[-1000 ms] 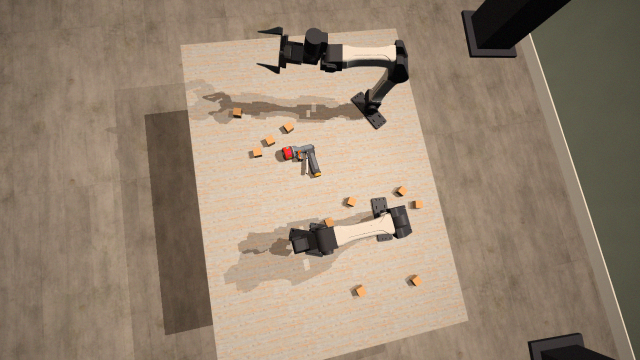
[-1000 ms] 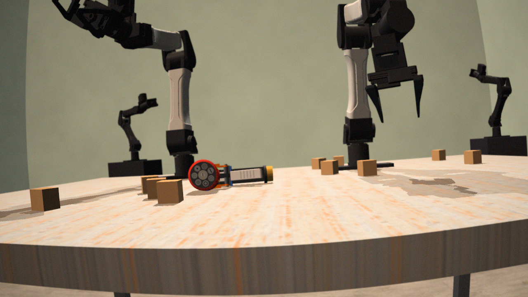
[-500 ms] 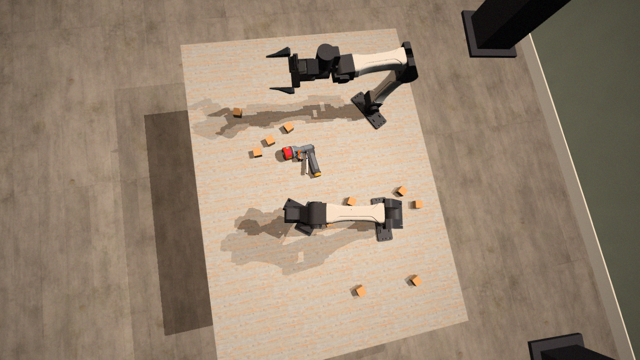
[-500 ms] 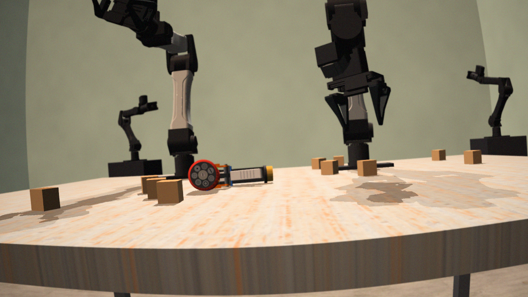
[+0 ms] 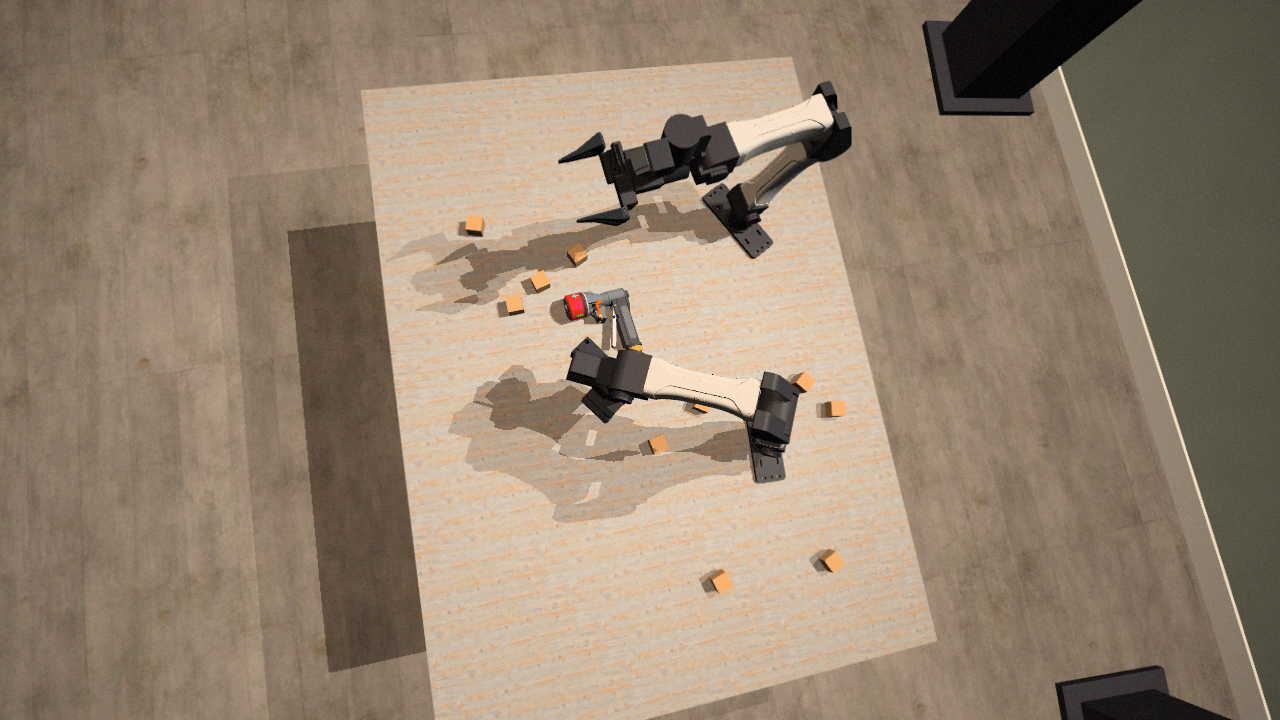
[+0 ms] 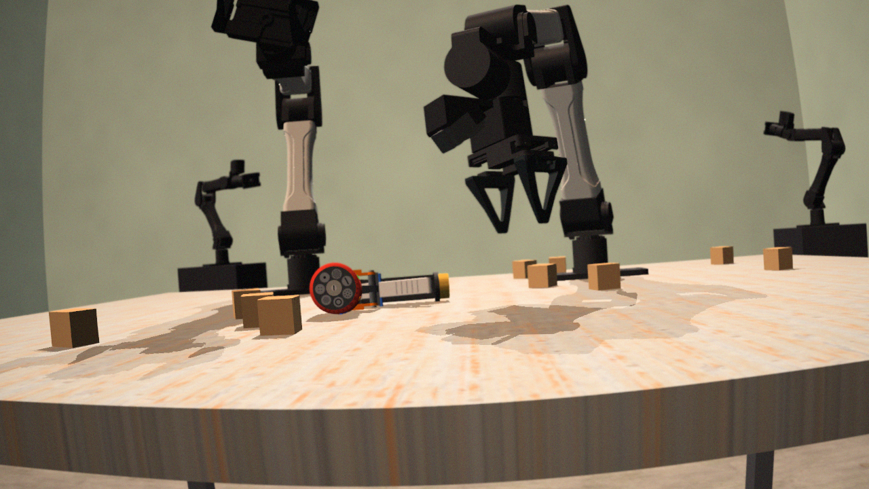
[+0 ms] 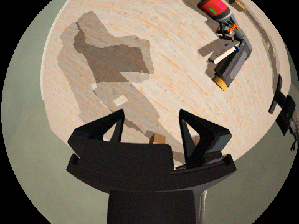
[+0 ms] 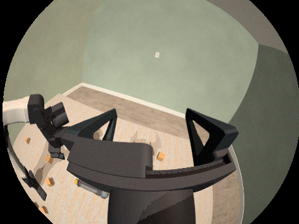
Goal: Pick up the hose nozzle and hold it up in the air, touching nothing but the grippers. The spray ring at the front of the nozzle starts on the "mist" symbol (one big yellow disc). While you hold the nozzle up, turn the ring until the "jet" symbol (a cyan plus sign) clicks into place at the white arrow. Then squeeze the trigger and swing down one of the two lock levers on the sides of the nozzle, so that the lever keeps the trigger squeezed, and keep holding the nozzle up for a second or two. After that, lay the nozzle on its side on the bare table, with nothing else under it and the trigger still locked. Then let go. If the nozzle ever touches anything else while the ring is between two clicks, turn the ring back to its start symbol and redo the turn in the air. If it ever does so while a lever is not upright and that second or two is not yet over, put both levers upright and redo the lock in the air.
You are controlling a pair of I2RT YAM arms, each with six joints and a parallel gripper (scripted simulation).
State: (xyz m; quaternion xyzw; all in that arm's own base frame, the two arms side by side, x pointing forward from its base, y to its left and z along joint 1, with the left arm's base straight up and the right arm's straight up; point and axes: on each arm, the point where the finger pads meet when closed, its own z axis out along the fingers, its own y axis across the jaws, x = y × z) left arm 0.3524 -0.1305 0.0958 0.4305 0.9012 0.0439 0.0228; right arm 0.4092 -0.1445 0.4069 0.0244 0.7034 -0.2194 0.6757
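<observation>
The pale trigger is 30 mm behind my left hand, 170 mm to the right of it and 70 mm below it. From my left hand the other things lie so: red spray ring: 60 mm ahead, 220 mm to the right, 60 mm below.
</observation>
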